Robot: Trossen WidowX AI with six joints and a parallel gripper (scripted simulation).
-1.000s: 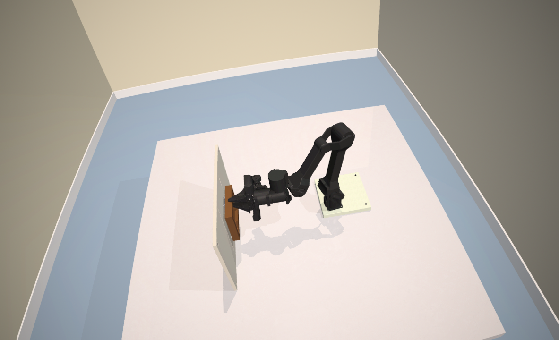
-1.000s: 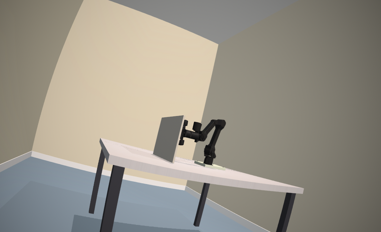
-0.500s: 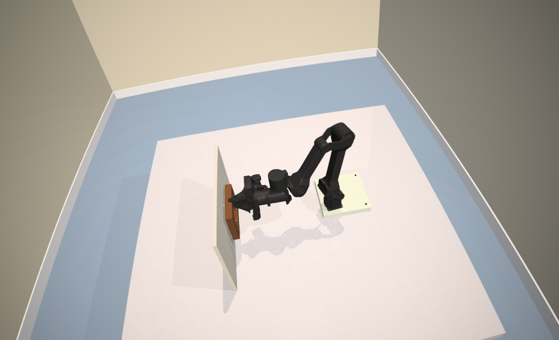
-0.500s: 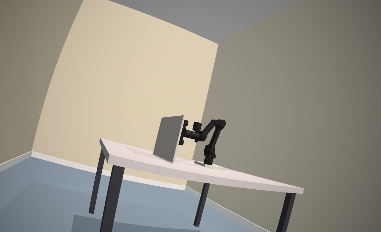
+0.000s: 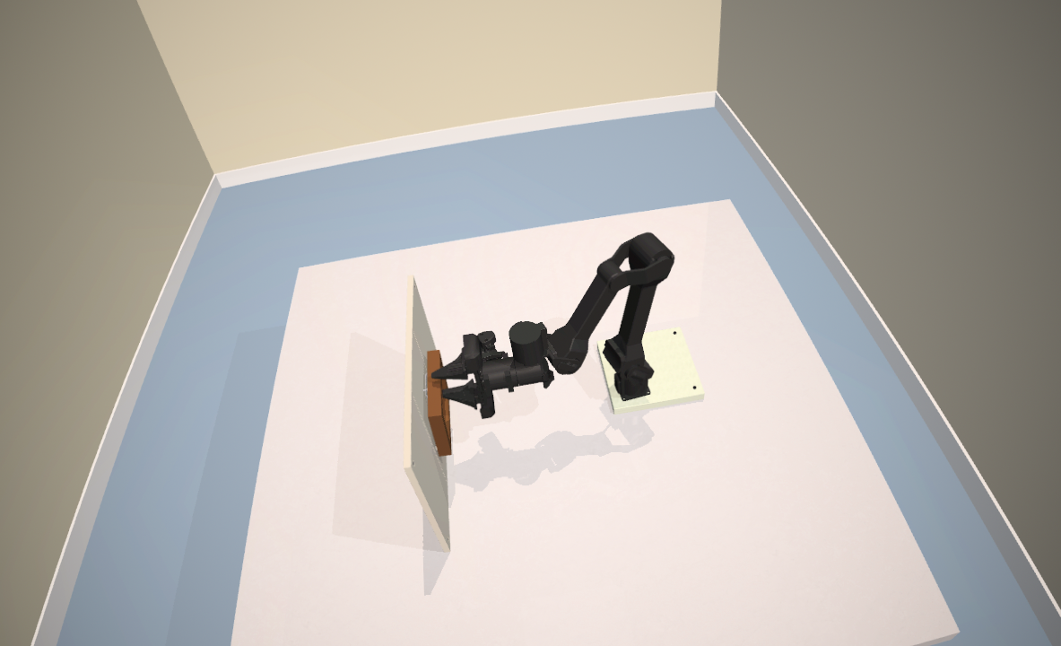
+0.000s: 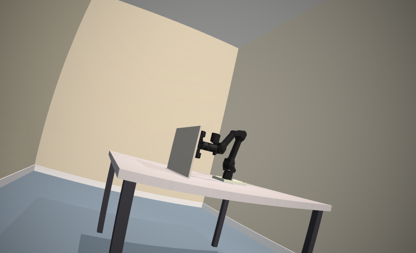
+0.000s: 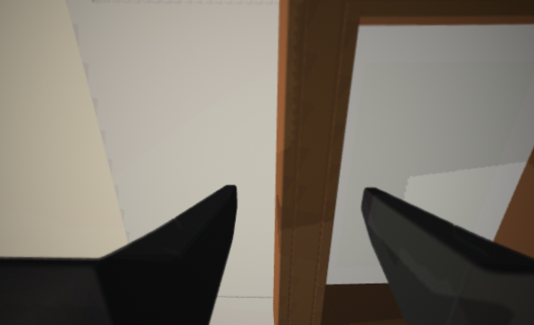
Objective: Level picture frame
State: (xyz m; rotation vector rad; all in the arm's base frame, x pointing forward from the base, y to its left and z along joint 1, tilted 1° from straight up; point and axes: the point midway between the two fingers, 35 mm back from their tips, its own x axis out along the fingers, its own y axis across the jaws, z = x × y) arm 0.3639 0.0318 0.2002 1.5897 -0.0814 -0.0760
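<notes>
Right now my gripper tip is 1 cm short of the picture frame and 5 cm above it. From my gripper tip the other things lie so: grey panel (2 cm ahead, 6 cm below).
</notes>
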